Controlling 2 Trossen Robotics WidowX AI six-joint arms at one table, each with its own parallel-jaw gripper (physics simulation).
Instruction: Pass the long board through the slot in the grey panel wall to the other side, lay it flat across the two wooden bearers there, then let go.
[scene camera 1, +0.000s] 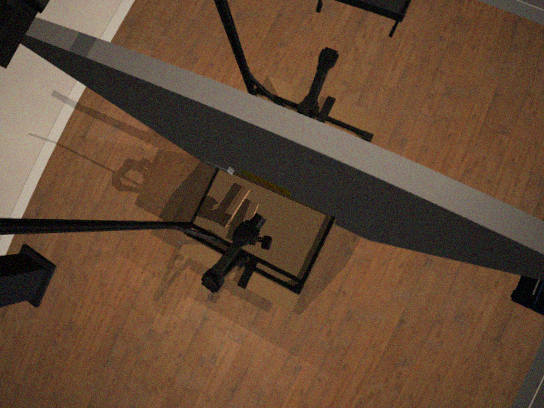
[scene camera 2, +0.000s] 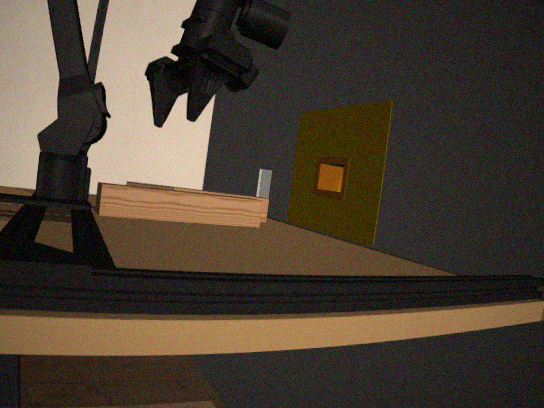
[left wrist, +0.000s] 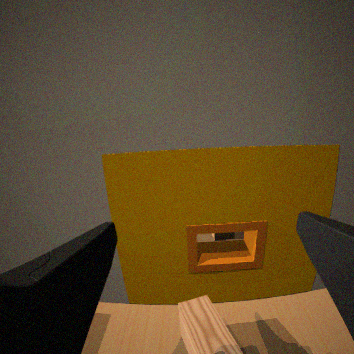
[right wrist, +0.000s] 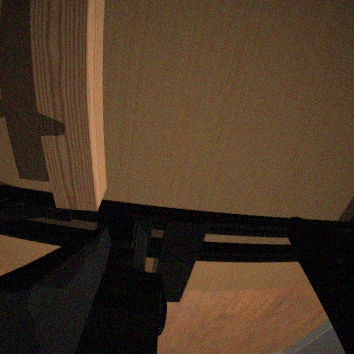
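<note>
The long board (left wrist: 205, 325) shows its near-wall end low in the left wrist view, below the slot (left wrist: 192, 250) (scene camera 2: 346, 180) and left of its middle; the rest is cut off. The slot's yellow surround (left wrist: 150, 190) (scene camera 2: 370, 145) is on the grey panel wall (scene camera 1: 300, 127) (scene camera 2: 450, 150) (left wrist: 175, 75). On the right arm's side, two wooden bearers, the front one (scene camera 2: 180, 205) (right wrist: 65, 75) and the rear one (scene camera 2: 165, 186), lie parallel. My left gripper (left wrist: 208, 227) is open and empty, facing the wall. My right gripper (scene camera 2: 175, 122) (scene camera 1: 258, 220) is open and empty above the bearers.
A small pale upright block (scene camera 2: 265, 183) (scene camera 1: 230, 170) stands by the wall near the bearers' ends. The left arm (scene camera 1: 316, 85) shows beyond the wall. A black beam (scene camera 1: 100, 226) reaches the table's frame from the left. The right arm's base (scene camera 2: 62, 175) stands behind the black rail (scene camera 2: 300, 295).
</note>
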